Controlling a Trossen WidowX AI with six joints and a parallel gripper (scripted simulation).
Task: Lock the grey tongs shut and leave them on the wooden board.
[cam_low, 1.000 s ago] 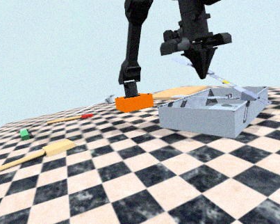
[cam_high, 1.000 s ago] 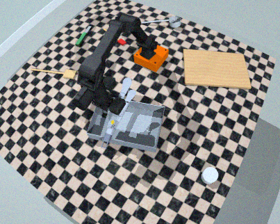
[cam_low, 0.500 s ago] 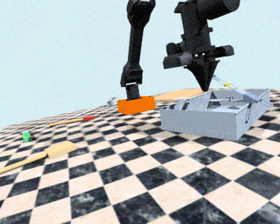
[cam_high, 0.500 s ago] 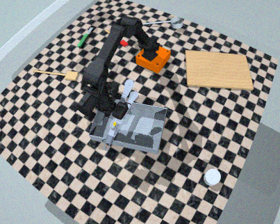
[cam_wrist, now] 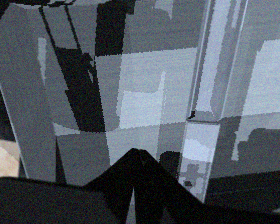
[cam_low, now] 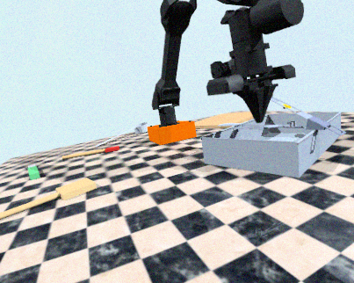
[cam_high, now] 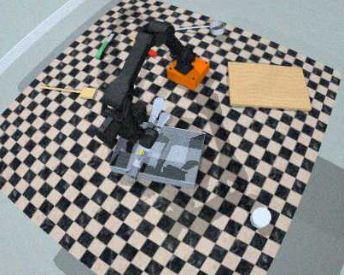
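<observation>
Now: the tongs arm 50 mm behind my gripper tip, 30 mm to the left of it and 10 mm below it. Round my gripper tip: grey roasting tin: 30 mm behind, 70 mm to the left, 50 mm below; then yellow mark: 20 mm ahead, 50 mm to the left, 20 mm above; then white disc: 70 mm behind, 490 mm to the left, 60 mm below.
</observation>
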